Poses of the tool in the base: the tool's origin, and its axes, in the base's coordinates. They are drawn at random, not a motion.
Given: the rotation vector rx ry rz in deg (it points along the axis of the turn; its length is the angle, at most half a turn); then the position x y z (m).
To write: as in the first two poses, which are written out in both.
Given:
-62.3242, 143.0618, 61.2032, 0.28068, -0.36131, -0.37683
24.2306, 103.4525, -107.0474, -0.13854, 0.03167, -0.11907
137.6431, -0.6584, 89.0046, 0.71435, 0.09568, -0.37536
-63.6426, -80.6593, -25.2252, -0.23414, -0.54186, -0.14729
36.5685, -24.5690, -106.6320, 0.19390, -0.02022, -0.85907
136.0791, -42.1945, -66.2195, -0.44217, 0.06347, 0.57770
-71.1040, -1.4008, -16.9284, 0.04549, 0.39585, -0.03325
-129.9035, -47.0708, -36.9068, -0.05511, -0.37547, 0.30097
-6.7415, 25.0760, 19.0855, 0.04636, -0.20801, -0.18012
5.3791, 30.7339, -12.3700, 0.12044, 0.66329, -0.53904
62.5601, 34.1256, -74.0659, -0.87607, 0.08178, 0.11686
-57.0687, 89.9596, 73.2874, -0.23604, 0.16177, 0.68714
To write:
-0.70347, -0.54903, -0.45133, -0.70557, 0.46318, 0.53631, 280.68, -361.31, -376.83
-0.82480, -0.13956, -0.54792, 0.55237, 0.00810, -0.83356, -138.54, 31.67, -119.07
0.42183, 0.14384, 0.89520, -0.15706, -0.96082, 0.22839, 714.35, 95.68, -375.36
0.18818, 0.35405, 0.91610, 0.81291, 0.46729, -0.34758, -234.14, -541.86, -147.29
-0.28502, -0.93148, -0.22607, 0.73864, -0.36375, 0.56753, 193.90, -20.22, -859.07
0.52011, -0.61088, -0.59692, -0.28296, -0.78266, 0.55441, -442.17, 63.47, 577.70
0.96170, -0.20835, 0.17810, 0.23479, 0.29088, -0.92750, 45.49, 395.85, -33.25
0.68534, 0.38251, 0.61967, 0.69303, -0.60391, -0.39370, -55.11, -375.47, 300.97
0.85269, 0.29074, -0.43403, -0.34089, 0.93923, -0.04056, 46.36, -208.01, -180.12
0.83755, -0.17929, -0.51610, 0.22823, 0.97307, 0.03234, 120.44, 663.29, -539.04
0.23121, -0.45596, -0.85945, 0.94956, -0.08661, 0.30140, -876.07, 81.78, 116.86
-0.31532, -0.06301, -0.94689, -0.94008, 0.15711, 0.30260, -236.04, 161.77, 687.14

